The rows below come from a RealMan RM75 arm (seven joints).
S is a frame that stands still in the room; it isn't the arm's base.
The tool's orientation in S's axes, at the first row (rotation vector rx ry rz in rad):
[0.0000, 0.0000, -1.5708]
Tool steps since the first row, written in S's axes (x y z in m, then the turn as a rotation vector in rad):
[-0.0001, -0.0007, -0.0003, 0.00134, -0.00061, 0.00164]
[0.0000, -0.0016, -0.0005, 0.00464, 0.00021, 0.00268]
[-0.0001, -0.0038, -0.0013, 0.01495, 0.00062, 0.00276]
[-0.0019, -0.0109, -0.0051, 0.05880, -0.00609, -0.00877]
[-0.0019, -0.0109, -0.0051, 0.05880, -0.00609, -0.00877]
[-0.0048, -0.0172, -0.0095, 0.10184, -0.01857, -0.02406]
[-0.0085, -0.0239, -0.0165, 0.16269, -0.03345, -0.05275]
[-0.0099, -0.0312, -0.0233, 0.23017, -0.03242, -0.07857]
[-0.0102, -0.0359, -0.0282, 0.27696, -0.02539, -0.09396]
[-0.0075, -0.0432, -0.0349, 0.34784, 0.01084, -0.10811]
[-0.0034, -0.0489, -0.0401, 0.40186, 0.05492, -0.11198]
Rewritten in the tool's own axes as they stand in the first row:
[0.0007, -0.0001, -0.0003, 0.00061, 0.00134, 0.00164]
[0.0016, 0.0000, -0.0005, -0.00021, 0.00464, 0.00268]
[0.0038, -0.0001, -0.0013, -0.00062, 0.01495, 0.00276]
[0.0109, -0.0019, -0.0051, 0.00609, 0.05880, -0.00877]
[0.0109, -0.0019, -0.0051, 0.00609, 0.05880, -0.00877]
[0.0172, -0.0048, -0.0095, 0.01857, 0.10184, -0.02406]
[0.0239, -0.0085, -0.0165, 0.03345, 0.16269, -0.05275]
[0.0312, -0.0099, -0.0233, 0.03242, 0.23017, -0.07857]
[0.0359, -0.0102, -0.0282, 0.02539, 0.27696, -0.09396]
[0.0432, -0.0075, -0.0349, -0.01084, 0.34784, -0.10811]
[0.0489, -0.0034, -0.0401, -0.05492, 0.40186, -0.11198]

